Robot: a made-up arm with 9 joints.
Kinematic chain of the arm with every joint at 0, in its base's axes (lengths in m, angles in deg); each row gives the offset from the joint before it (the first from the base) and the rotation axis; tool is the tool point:
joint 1: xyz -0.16 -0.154 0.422 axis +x
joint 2: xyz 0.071 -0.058 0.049 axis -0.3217 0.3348 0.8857
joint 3: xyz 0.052 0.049 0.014 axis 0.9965 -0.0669 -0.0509
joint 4: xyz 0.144 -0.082 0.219 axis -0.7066 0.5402 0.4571
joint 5: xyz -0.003 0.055 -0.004 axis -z
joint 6: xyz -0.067 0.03 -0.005 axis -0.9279 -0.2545 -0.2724
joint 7: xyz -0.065 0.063 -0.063 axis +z
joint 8: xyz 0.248 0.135 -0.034 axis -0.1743 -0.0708 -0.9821
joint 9: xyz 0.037 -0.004 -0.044 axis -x
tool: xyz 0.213 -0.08 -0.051
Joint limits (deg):
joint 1: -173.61..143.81
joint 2: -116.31..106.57
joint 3: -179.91..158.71
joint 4: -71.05..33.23
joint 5: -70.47..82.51
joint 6: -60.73..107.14
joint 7: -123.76..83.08
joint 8: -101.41..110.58
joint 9: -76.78..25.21
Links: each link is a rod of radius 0.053 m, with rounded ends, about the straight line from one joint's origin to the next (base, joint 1, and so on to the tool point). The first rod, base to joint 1, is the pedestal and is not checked.
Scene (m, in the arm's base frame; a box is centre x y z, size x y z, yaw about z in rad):
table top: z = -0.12
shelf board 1: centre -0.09 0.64 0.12 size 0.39 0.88 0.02 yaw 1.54
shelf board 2: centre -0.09 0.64 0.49 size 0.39 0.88 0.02 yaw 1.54
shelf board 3: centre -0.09 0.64 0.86 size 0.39 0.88 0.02 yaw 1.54
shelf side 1: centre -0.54 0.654 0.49 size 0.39 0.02 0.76 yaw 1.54
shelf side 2: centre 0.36 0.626 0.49 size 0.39 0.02 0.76 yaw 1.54
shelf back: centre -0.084 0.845 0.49 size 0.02 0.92 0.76 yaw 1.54
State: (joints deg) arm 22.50 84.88 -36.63 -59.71 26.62 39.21 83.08 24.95 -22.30
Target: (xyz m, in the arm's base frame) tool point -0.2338 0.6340 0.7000
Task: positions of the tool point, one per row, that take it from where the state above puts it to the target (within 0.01 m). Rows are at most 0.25 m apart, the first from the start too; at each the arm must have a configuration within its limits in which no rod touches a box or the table.
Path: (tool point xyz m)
1: -0.3153 0.4230 0.2976
2: -0.3163 0.3316 0.2990
3: -0.3138 0.2443 0.3177
4: -0.2996 0.3151 0.5005
5: -0.2441 0.2998 0.7000
6: -0.2366 0.4277 0.7006
7: -0.2349 0.5406 0.6996
8: -0.2338 0.6340 0.7000

